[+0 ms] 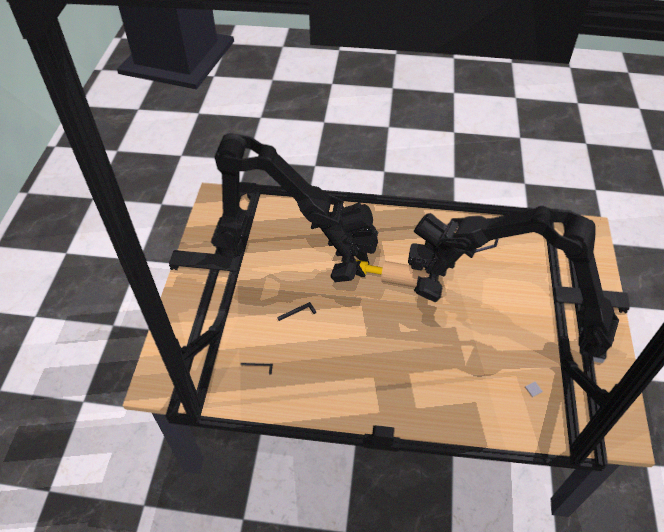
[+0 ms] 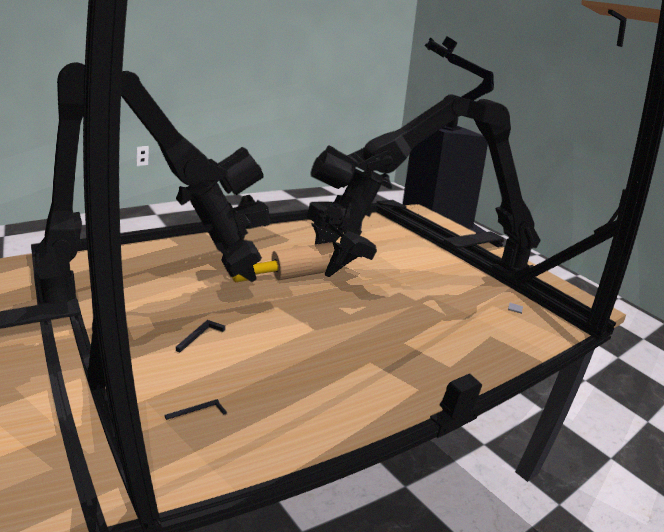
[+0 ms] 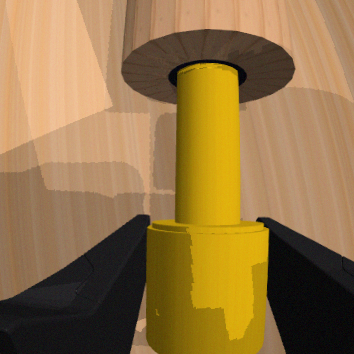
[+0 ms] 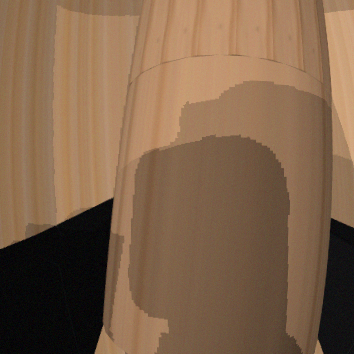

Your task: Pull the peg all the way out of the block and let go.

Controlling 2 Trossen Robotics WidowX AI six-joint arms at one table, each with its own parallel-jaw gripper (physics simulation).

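Frame: origin at the left arm's base, x ahead, y left, z up, level; metres.
Seen in the pictures: left gripper, between the fingertips: (image 1: 365, 270) (image 2: 251, 275) (image 3: 202, 227); right gripper, between the fingertips: (image 1: 417, 282) (image 2: 320, 269) (image 4: 207, 211); left arm's base, origin of its link: (image 1: 229, 250) (image 2: 56, 298); right arm's base, origin of its link: (image 1: 592, 345) (image 2: 514, 264).
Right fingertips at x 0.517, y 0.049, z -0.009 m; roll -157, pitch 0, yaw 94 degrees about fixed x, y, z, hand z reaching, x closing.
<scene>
Pixels of each thing's top centre, then the offset from my right fingertips to it. "spot": a spot on its surface instead.
- yellow peg, centre of its top: (image 3: 214, 127) (image 2: 265, 259) (image 1: 375, 266) dy -0.003, dx -0.115, dz +0.032 m
- round wooden block, centre of its top: (image 4: 264, 48) (image 2: 307, 245) (image 1: 407, 267) dy -0.001, dx -0.032, dz +0.055 m
- small grey square, a spot on its surface: (image 2: 515, 308) (image 1: 532, 389) spot: dy -0.224, dx +0.330, dz -0.008 m
The yellow peg (image 1: 373, 269) (image 2: 266, 267) (image 3: 207, 150) lies horizontally. Its narrow shaft enters the hole in the end of the round wooden block (image 1: 396, 273) (image 2: 299, 263) (image 3: 210, 15) (image 4: 220, 150), with a long stretch of shaft showing outside. My left gripper (image 1: 360, 268) (image 2: 243, 272) (image 3: 202, 227) is shut on the peg's thick head, a finger against each side. My right gripper (image 1: 422, 272) (image 2: 327, 257) (image 4: 207, 211) is shut on the block. The peg's inner end is hidden in the block.
Two black L-shaped keys, one (image 1: 294, 311) (image 2: 193, 336) nearer the grippers and one (image 1: 257, 364) (image 2: 191, 409) nearer the front, lie on the table. A small grey square (image 1: 533, 389) (image 2: 515, 308) lies at the right. A black frame rail (image 1: 277, 427) runs along the front edge.
</scene>
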